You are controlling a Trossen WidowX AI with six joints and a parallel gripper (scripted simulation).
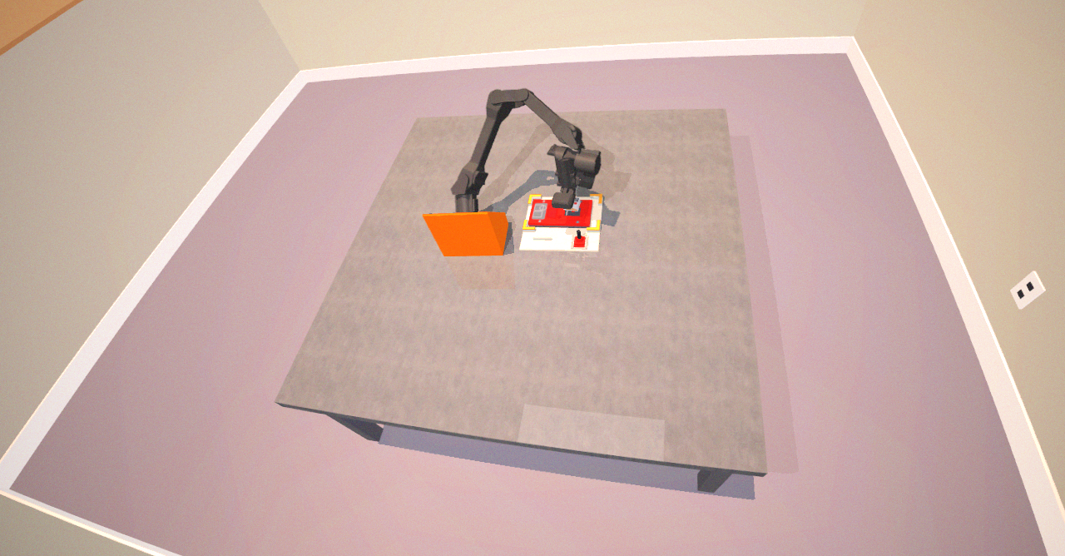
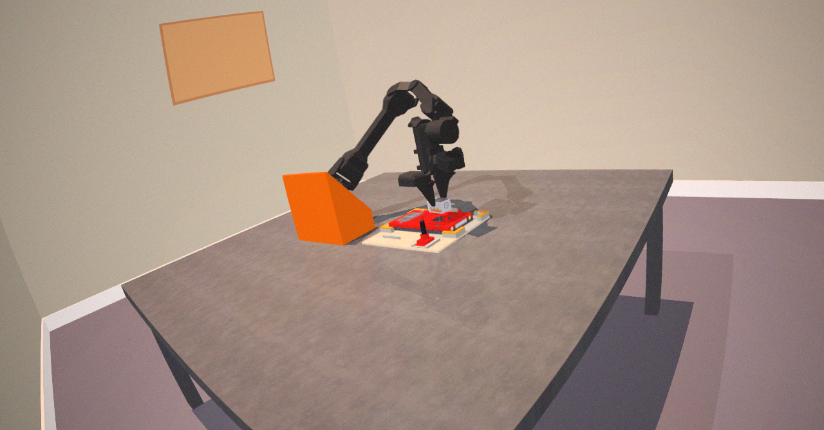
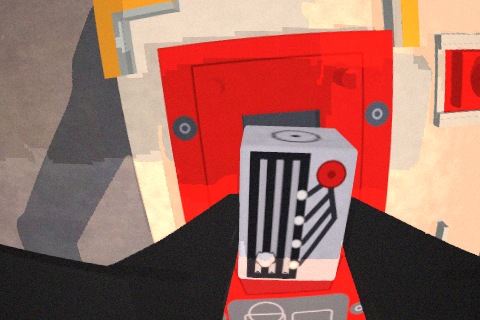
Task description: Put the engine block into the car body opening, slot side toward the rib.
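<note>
My gripper tip is now 1 cm above the engine block. Also, from my gripper tip: pale plate (2 cm behind, 2 cm to the right, 5 cm below).
</note>
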